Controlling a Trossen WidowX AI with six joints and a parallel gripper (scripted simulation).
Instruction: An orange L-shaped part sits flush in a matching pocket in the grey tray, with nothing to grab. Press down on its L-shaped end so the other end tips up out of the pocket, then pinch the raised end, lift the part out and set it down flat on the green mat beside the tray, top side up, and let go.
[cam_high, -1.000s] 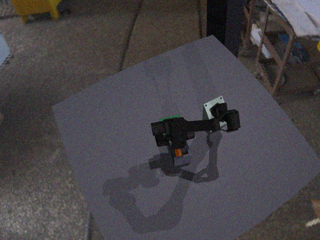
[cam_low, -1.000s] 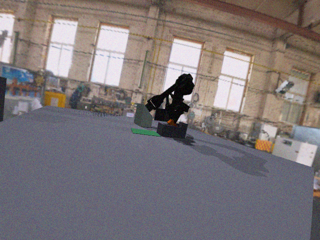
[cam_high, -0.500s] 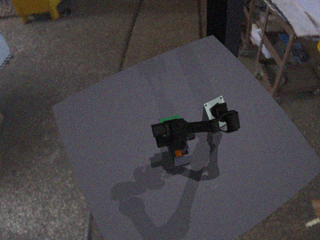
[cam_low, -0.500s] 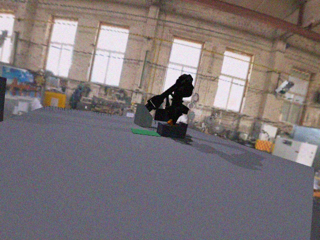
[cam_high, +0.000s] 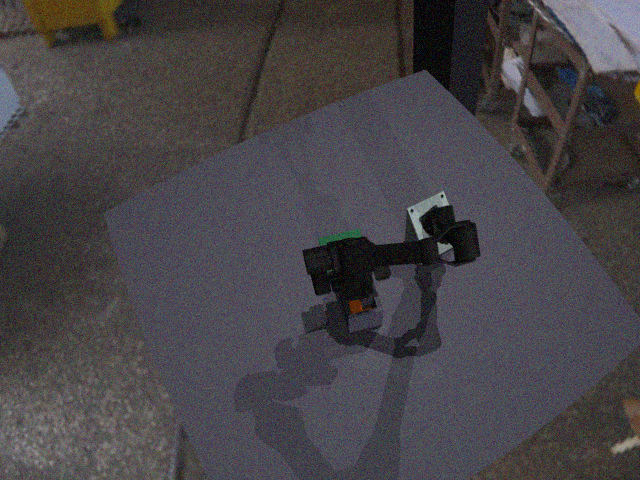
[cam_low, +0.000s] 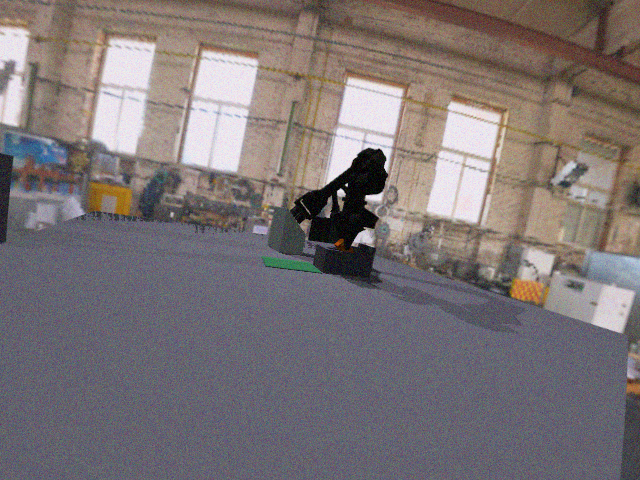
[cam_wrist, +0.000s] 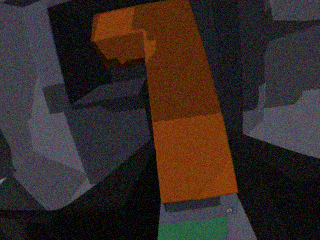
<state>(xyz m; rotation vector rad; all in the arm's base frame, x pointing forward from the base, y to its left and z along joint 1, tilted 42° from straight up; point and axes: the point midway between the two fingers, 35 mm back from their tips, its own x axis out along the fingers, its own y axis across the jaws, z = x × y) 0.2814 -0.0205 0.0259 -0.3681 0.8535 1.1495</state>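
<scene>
Now: gripper tip 130 mm to the left of the green mat, 80 mm above it and 70 mm past it. The rest, counted from my gripper tip: orange L-shaped part (40 mm to the left, 30 mm below).
</scene>
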